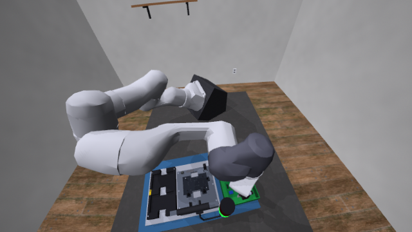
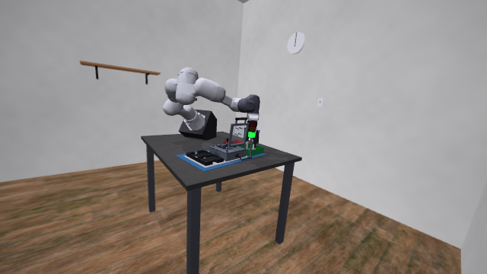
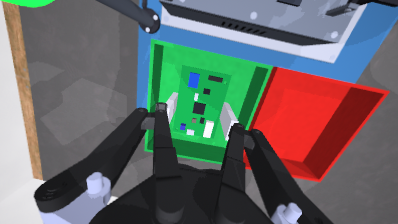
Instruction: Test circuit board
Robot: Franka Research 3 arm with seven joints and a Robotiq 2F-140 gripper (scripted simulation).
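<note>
My hand is 30 mm above the green bin. Also, from my hand: latch hook 130 mm to the right, 120 mm behind, 50 mm above; then green circuit board 20 mm below; then red bin 150 mm behind, 30 mm below, 20 mm to the left.
</note>
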